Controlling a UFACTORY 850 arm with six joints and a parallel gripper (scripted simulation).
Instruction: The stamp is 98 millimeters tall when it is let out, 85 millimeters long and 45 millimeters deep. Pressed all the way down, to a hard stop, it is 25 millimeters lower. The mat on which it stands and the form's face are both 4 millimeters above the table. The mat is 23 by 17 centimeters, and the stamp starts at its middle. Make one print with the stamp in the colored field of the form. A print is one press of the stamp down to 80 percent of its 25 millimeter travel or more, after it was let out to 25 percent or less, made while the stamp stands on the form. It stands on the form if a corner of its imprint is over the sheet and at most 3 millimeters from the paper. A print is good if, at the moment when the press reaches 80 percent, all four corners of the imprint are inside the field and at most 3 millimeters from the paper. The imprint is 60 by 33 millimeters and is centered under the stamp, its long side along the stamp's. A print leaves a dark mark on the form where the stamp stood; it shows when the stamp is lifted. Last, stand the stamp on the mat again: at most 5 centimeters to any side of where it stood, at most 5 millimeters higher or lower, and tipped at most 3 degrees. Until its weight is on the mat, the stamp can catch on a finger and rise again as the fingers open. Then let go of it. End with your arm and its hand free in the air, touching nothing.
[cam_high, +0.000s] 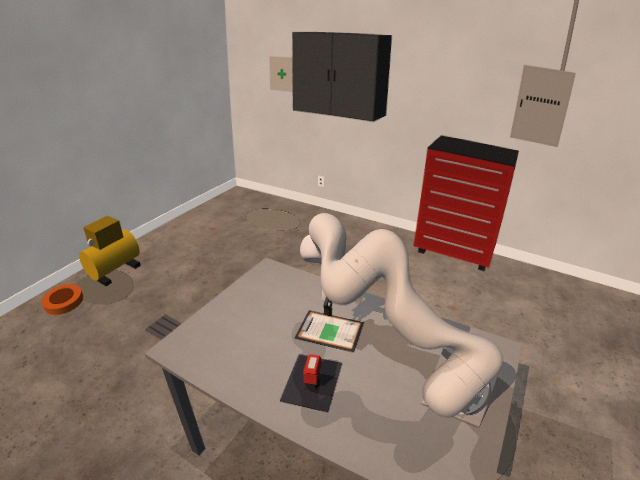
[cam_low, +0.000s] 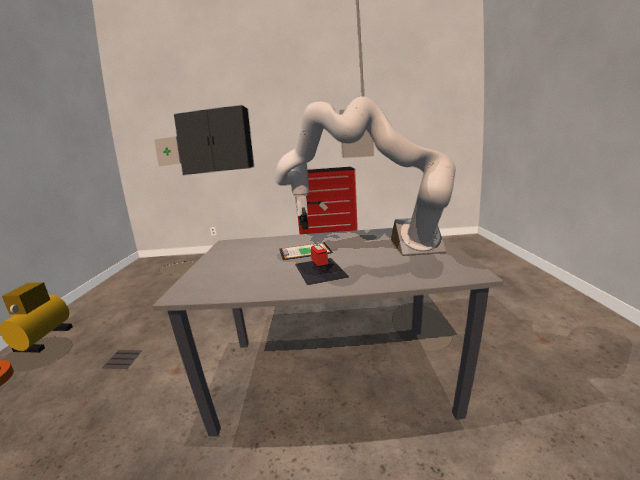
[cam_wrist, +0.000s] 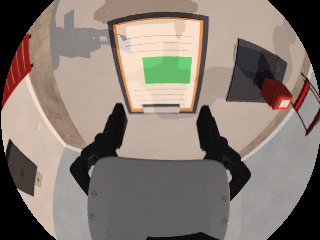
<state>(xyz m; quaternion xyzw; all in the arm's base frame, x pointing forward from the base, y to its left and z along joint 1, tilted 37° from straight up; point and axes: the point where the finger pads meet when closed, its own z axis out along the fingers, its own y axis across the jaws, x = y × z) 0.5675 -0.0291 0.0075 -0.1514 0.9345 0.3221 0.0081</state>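
Right now the red stamp is 10 cm behind my hand, 25 cm to the left of it and 9 cm below it. From my hand the other things lie so: dark mat (10 cm behind, 25 cm to the left, 13 cm below); then form (2 cm ahead, 13 cm below).
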